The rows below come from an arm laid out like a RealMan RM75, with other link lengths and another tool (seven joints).
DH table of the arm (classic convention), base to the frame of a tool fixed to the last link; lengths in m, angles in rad. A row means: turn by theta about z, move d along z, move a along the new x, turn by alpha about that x. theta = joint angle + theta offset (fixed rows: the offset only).
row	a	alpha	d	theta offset
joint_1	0	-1.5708	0.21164	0
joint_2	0	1.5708	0	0
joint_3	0	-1.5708	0.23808	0
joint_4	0	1.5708	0	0
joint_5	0	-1.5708	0.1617	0
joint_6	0	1.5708	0	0
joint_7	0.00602	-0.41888	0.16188	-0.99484
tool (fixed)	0	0	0.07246	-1.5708
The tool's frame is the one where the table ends.
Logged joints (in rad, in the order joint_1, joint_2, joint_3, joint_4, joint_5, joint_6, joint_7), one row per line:
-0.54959, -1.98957, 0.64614, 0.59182, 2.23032, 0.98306, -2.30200
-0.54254, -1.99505, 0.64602, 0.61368, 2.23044, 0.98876, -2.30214
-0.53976, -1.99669, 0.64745, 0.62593, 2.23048, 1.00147, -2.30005
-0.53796, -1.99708, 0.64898, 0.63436, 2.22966, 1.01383, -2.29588
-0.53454, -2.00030, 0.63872, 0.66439, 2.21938, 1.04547, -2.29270
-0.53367, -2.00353, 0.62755, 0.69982, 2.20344, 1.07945, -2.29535
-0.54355, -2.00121, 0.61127, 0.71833, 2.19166, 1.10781, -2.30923
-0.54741, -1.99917, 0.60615, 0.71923, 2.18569, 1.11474, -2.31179
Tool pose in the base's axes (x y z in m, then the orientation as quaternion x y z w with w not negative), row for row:
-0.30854, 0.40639, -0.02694, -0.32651, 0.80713, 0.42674, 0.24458
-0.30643, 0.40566, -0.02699, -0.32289, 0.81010, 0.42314, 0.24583
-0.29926, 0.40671, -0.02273, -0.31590, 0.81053, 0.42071, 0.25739
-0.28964, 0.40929, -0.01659, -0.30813, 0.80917, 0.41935, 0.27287
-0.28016, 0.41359, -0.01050, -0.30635, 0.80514, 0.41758, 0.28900
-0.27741, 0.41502, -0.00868, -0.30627, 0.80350, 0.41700, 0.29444
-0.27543, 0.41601, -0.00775, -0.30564, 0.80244, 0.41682, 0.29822
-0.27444, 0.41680, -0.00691, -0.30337, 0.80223, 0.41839, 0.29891
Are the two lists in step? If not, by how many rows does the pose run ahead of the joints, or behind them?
The pose runs 2 rows ahead of the joints: the pose in row i belongs to the joints in row i + 2.
